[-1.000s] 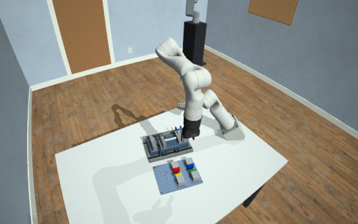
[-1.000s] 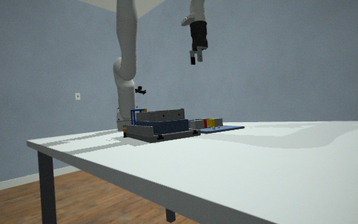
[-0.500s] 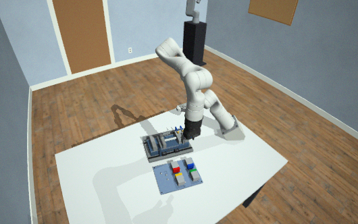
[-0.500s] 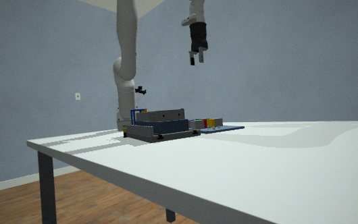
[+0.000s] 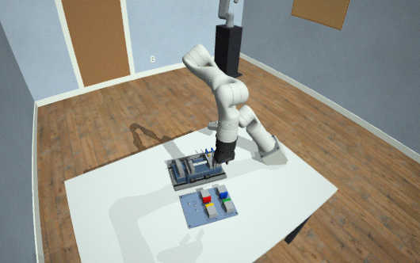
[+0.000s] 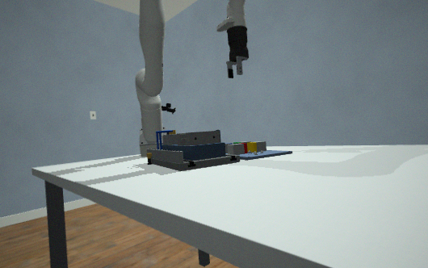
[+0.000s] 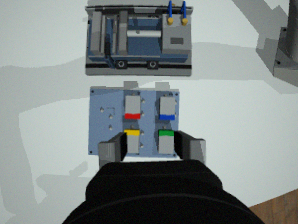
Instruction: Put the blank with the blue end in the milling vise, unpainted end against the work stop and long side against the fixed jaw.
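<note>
The blue-ended blank is 60 mm behind my hand, 20 mm to the right of it and 290 mm below it. From my hand the other things lie so: yellow-ended blank (60 mm ahead, 20 mm to the left, 290 mm below); then red-ended blank (20 mm ahead, 60 mm to the right, 290 mm below); then green-ended blank (30 mm behind, 60 mm to the left, 290 mm below).
</note>
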